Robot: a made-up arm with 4 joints. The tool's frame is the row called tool.
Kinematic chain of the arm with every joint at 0, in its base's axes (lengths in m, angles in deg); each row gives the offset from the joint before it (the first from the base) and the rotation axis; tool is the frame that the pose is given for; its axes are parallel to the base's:
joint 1: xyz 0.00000 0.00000 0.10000 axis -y
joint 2: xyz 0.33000 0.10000 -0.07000 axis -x
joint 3: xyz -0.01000 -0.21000 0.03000 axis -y
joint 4: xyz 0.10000 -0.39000 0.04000 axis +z
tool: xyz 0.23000 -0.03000 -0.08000
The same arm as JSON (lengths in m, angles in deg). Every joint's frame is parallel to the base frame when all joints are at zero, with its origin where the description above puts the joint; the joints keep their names.
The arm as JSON. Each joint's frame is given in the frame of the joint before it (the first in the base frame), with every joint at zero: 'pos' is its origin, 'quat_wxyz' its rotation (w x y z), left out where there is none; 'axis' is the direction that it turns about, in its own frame. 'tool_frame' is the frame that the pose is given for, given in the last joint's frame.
{
  "length_unit": "m",
  "angle_unit": "deg",
  "joints": [
    {
      "joint": "joint 1",
      "pos": [
        0.0,
        0.0,
        0.1
      ],
      "axis": [
        0.0,
        -1.0,
        0.0
      ]
    },
    {
      "joint": "joint 2",
      "pos": [
        0.33,
        0.1,
        -0.07
      ],
      "axis": [
        -1.0,
        0.0,
        0.0
      ]
    },
    {
      "joint": "joint 3",
      "pos": [
        -0.01,
        -0.21,
        0.03
      ],
      "axis": [
        0.0,
        -1.0,
        0.0
      ]
    },
    {
      "joint": "joint 4",
      "pos": [
        0.1,
        -0.39,
        0.04
      ],
      "axis": [
        0.0,
        0.0,
        1.0
      ]
    }
  ],
  "tool_frame": {
    "pos": [
      0.23,
      -0.03,
      -0.08
    ]
  }
}

